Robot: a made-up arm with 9 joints. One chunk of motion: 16 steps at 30 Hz.
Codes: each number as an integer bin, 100 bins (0 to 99) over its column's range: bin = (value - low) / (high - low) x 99, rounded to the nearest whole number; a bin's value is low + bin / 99 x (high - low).
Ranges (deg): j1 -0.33..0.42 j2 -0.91..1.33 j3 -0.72..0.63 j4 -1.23..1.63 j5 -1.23..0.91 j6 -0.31..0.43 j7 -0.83..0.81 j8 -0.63..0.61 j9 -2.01..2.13
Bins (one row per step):
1: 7 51 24 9 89 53 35 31 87
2: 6 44 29 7 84 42 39 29 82
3: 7 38 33 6 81 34 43 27 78
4: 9 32 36 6 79 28 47 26 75
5: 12 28 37 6 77 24 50 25 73
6: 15 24 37 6 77 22 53 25 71
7: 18 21 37 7 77 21 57 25 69
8: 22 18 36 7 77 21 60 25 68
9: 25 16 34 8 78 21 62 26 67
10: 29 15 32 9 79 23 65 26 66
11: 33 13 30 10 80 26 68 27 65
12: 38 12 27 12 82 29 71 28 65
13: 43 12 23 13 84 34 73 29 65
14: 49 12 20 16 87 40 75 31 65
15: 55 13 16 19 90 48 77 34 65
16: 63 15 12 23 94 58 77 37 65
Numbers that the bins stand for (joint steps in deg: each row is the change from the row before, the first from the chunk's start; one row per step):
1: -0.277 0.244 -0.393 -0.970 0.694 0.086 -0.250 -0.242 1.628
2: -0.285 0.086 -0.325 -1.028 0.586 0.004 -0.184 -0.267 1.419
3: -0.277 -0.050 -0.270 -1.057 0.521 -0.056 -0.118 -0.292 1.252
4: -0.262 -0.186 -0.229 -1.057 0.478 -0.101 -0.051 -0.304 1.126
5: -0.239 -0.276 -0.215 -1.057 0.434 -0.131 -0.002 -0.317 1.043
6: -0.216 -0.367 -0.215 -1.057 0.434 -0.146 0.048 -0.317 0.959
7: -0.194 -0.435 -0.215 -1.028 0.434 -0.153 0.114 -0.317 0.875
8: -0.163 -0.503 -0.229 -1.028 0.434 -0.153 0.164 -0.317 0.834
9: -0.141 -0.548 -0.256 -0.999 0.456 -0.153 0.197 -0.304 0.792
10: -0.110 -0.571 -0.284 -0.970 0.478 -0.138 0.247 -0.304 0.750
11: -0.080 -0.616 -0.311 -0.941 0.499 -0.116 0.296 -0.292 0.708
12: -0.042 -0.638 -0.352 -0.883 0.543 -0.093 0.346 -0.279 0.708
13: -0.004 -0.638 -0.406 -0.854 0.586 -0.056 0.379 -0.267 0.708
14: 0.041 -0.638 -0.447 -0.768 0.651 -0.011 0.412 -0.242 0.708
15: 0.087 -0.616 -0.502 -0.681 0.715 0.049 0.446 -0.204 0.708
16: 0.147 -0.571 -0.556 -0.566 0.802 0.124 0.446 -0.167 0.708

